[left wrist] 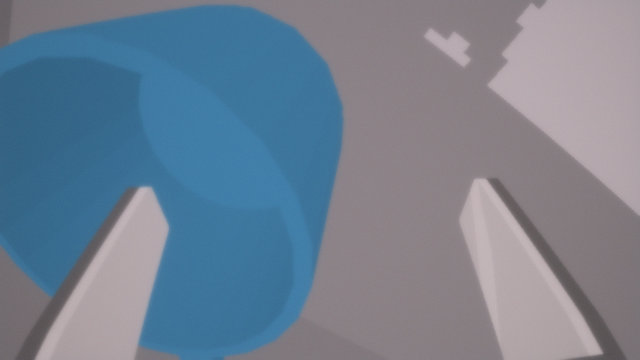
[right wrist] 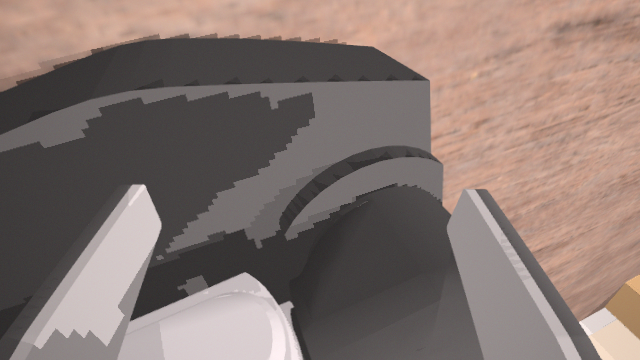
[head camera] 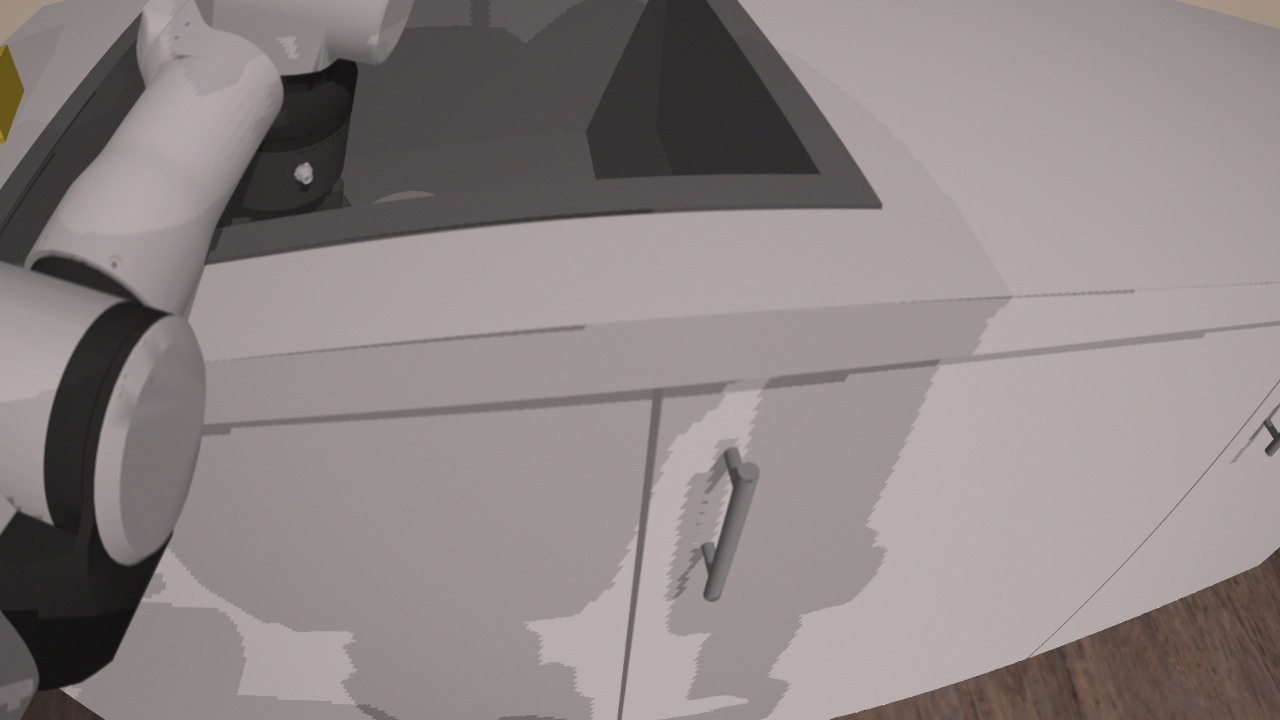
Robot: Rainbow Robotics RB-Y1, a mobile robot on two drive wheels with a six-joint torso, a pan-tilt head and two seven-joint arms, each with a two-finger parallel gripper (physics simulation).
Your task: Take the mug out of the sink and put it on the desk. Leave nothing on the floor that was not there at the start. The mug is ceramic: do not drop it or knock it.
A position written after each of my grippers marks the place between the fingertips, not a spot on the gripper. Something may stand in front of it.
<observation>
In view: my left gripper point(left wrist: 314, 204), my right gripper point(right wrist: 305, 207) and a blue mug point(left wrist: 235, 122).
The right wrist view misses the blue mug: it is out of frame.
</observation>
